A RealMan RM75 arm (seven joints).
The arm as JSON. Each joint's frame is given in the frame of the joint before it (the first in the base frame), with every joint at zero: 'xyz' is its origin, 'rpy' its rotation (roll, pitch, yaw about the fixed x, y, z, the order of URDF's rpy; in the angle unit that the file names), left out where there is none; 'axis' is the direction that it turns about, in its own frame. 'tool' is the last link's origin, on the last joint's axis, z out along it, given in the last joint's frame.
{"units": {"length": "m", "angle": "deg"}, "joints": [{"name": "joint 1", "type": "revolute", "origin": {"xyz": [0.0, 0.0, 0.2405], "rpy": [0.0, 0.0, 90.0]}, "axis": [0.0, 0.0, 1.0]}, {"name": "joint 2", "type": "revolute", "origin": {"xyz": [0.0, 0.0, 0.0], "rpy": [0.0, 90.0, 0.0]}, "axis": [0.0, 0.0, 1.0]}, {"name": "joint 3", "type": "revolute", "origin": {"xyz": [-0.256, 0.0, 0.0], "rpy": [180.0, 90.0, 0.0]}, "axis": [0.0, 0.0, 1.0]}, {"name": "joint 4", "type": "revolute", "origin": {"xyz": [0.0, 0.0, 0.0], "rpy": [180.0, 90.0, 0.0]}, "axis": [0.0, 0.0, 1.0]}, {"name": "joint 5", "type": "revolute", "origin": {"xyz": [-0.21, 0.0, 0.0], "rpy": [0.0, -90.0, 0.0]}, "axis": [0.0, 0.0, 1.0]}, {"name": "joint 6", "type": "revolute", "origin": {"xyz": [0.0, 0.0, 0.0], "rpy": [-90.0, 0.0, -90.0]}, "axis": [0.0, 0.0, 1.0]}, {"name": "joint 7", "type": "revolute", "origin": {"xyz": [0.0, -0.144, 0.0], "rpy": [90.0, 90.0, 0.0]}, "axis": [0.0, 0.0, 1.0]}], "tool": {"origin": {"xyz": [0.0, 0.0, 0.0], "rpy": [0.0, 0.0, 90.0]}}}
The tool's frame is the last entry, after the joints.
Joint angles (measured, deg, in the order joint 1, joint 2, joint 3, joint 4, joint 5, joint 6, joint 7), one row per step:
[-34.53 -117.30 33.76 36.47 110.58 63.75 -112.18]
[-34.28 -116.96 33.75 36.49 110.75 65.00 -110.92]
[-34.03 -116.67 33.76 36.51 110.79 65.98 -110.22]
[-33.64 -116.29 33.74 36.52 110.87 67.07 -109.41]
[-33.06 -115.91 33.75 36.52 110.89 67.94 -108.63]
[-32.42 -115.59 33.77 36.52 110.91 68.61 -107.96]
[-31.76 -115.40 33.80 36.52 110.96 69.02 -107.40]
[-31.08 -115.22 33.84 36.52 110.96 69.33 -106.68]
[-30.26 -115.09 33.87 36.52 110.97 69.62 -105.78]
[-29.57 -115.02 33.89 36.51 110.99 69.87 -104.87]
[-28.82 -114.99 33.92 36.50 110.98 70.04 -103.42]
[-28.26 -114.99 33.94 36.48 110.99 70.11 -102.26]
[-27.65 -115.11 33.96 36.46 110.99 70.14 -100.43]
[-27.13 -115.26 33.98 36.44 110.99 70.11 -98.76]
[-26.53 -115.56 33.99 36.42 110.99 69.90 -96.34]
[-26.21 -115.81 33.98 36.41 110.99 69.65 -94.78]
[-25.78 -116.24 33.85 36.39 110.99 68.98 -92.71]
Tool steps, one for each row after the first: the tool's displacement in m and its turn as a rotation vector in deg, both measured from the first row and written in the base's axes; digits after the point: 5 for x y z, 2 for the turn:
[-0.00063 -0.00242 0.00136 -0.47 0.82 -1.37]
[-0.00139 -0.00448 0.00274 -0.83 1.20 -2.22]
[-0.00329 -0.00731 0.00472 -1.21 1.69 -3.05]
[-0.00676 -0.01082 0.00688 -1.44 2.21 -3.55]
[-0.01079 -0.01451 0.00873 -1.61 2.69 -3.79]
[-0.01505 -0.01826 0.00971 -1.74 3.11 -3.78]
[-0.01948 -0.02200 0.01076 -1.77 3.65 -3.79]
[-0.02471 -0.02661 0.01143 -1.78 4.29 -3.78]
[-0.02897 -0.03065 0.01164 -1.80 4.89 -3.87]
[-0.03354 -0.03500 0.01161 -1.70 5.86 -4.22]
[-0.03701 -0.03828 0.01140 -1.61 6.65 -4.49]
[-0.04049 -0.04200 0.01029 -1.45 7.83 -5.14]
[-0.04338 -0.04521 0.00898 -1.29 8.90 -5.74]
[-0.04665 -0.04889 0.00668 -0.99 10.45 -6.65]
[-0.04840 -0.05083 0.00490 -0.75 11.46 -7.22]
[-0.05128 -0.05317 0.00235 -0.22 12.85 -7.68]

